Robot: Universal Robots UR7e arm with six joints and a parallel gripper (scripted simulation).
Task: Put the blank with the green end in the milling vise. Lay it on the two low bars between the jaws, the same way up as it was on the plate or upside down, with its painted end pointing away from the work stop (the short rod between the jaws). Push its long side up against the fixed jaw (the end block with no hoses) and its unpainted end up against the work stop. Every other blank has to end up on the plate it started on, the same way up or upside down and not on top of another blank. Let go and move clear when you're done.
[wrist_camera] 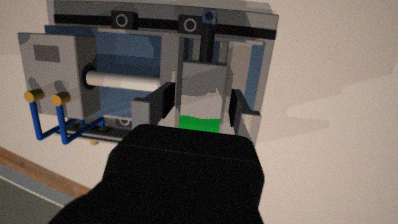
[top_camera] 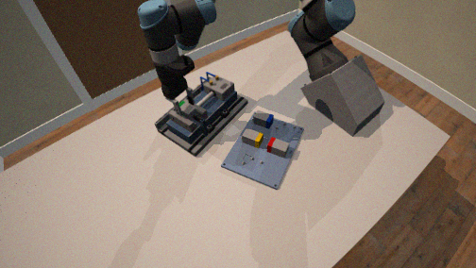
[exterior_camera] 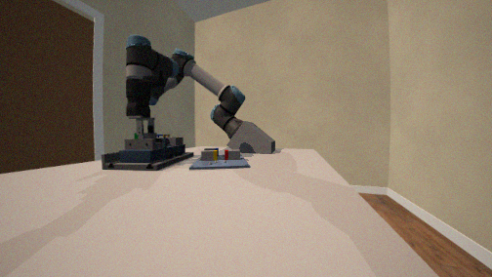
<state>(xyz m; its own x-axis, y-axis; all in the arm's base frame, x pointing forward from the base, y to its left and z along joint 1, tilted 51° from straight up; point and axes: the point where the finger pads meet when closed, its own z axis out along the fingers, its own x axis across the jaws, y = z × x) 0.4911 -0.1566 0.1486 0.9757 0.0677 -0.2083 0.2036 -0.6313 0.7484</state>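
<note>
My hand is 30 mm above the green-end blank. Also, from my hand: fixed jaw 50 mm below, 30 mm ahead, 10 mm to the left; then yellow-ended blank 190 mm to the left, 120 mm behind, 100 mm below; then dark work stop rod 50 mm to the left, 40 mm below, 10 mm behind.
</note>
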